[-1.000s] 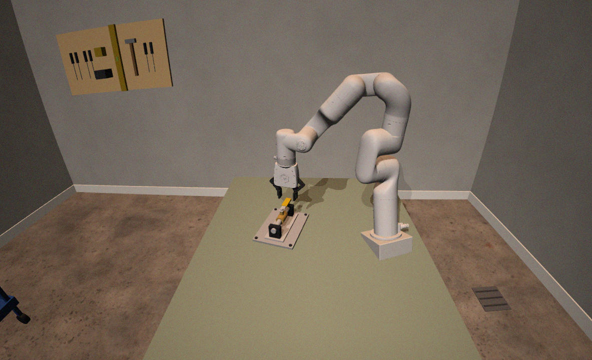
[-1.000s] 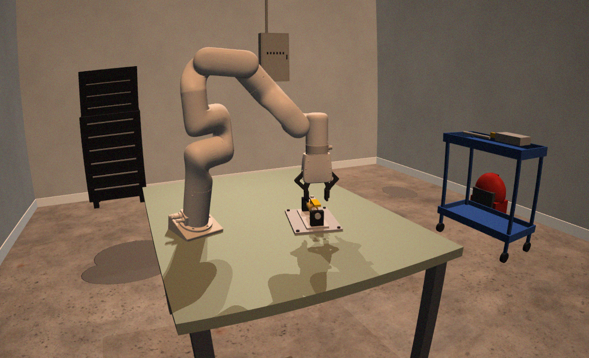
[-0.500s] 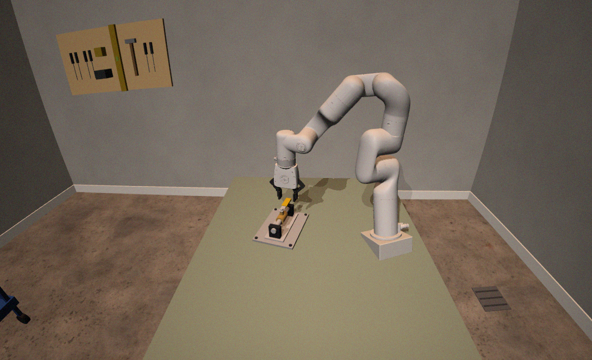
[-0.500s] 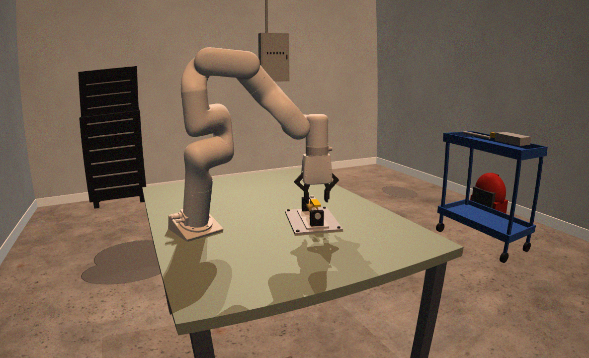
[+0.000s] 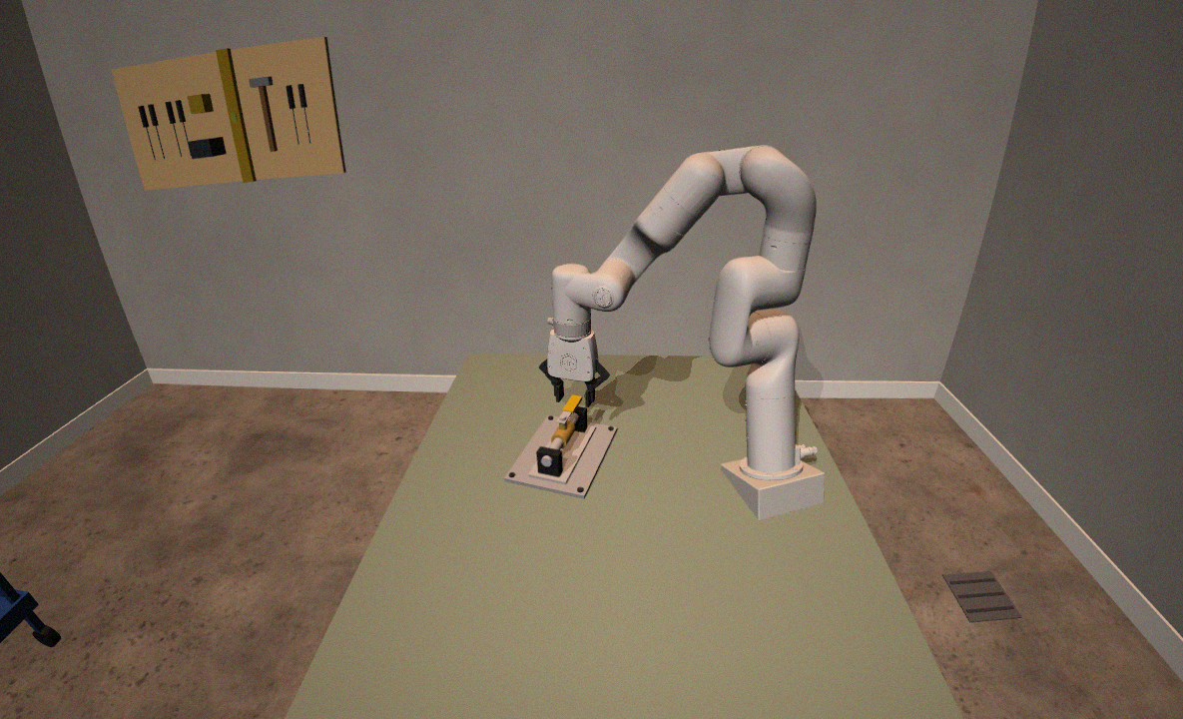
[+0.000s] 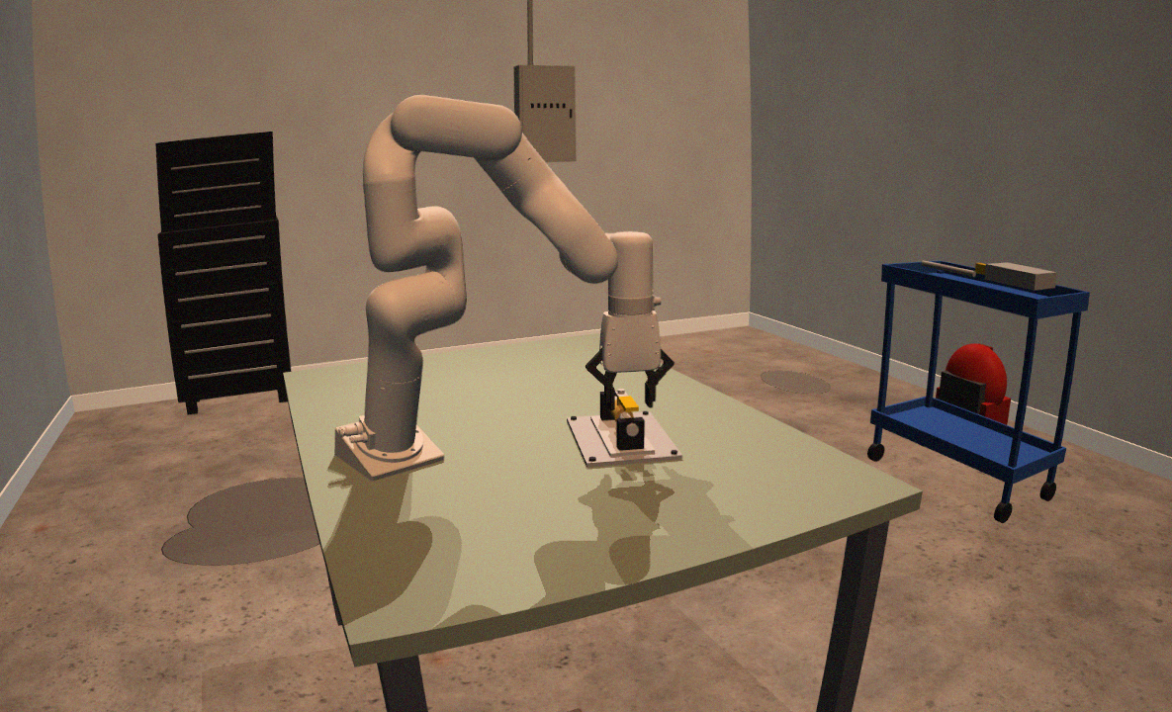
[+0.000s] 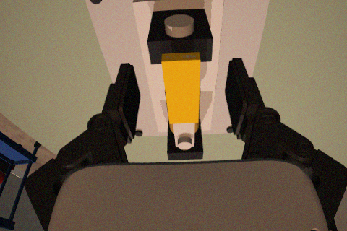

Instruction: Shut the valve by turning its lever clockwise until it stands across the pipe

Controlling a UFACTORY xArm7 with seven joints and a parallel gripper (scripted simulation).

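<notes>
The yellow valve lever lies 4 cm to the left of my hand, 2 cm ahead of it and 1 cm below it. Also, from my hand: baseplate (10 cm below, 7 cm to the left, 3 cm ahead).
</notes>
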